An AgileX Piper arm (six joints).
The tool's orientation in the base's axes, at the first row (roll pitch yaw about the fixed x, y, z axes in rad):
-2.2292 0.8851 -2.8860
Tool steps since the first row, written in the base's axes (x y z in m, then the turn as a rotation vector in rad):
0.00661 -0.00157 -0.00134 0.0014 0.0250 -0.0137
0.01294 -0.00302 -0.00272 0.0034 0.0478 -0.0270
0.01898 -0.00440 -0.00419 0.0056 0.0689 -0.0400
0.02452 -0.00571 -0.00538 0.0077 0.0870 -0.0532
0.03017 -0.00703 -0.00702 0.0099 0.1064 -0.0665
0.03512 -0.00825 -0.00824 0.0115 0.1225 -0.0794
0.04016 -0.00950 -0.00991 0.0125 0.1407 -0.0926
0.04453 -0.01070 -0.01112 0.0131 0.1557 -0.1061
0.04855 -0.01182 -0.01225 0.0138 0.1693 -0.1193
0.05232 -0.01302 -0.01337 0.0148 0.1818 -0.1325
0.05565 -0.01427 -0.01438 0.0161 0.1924 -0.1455
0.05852 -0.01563 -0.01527 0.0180 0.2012 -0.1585
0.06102 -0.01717 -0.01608 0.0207 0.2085 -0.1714
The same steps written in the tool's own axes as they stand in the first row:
-0.00276 0.00239 0.00588 0.0057 0.0261 -0.0099
-0.00534 0.00477 0.01152 0.0112 0.0507 -0.0182
-0.00768 0.00712 0.01696 0.0165 0.0739 -0.0253
-0.00994 0.00916 0.02191 0.0225 0.0950 -0.0305
-0.01192 0.01147 0.02711 0.0284 0.1171 -0.0364
-0.01382 0.01334 0.03163 0.0348 0.1363 -0.0407
-0.01541 0.01544 0.03640 0.0415 0.1569 -0.0467
-0.01696 0.01707 0.04052 0.0492 0.1751 -0.0508
-0.01837 0.01856 0.04433 0.0568 0.1922 -0.0540
-0.01962 0.01987 0.04802 0.0644 0.2086 -0.0563
-0.02068 0.02090 0.05141 0.0719 0.2236 -0.0572
-0.02153 0.02159 0.05452 0.0794 0.2375 -0.0566
-0.02219 0.02194 0.05747 0.0866 0.2506 -0.0546

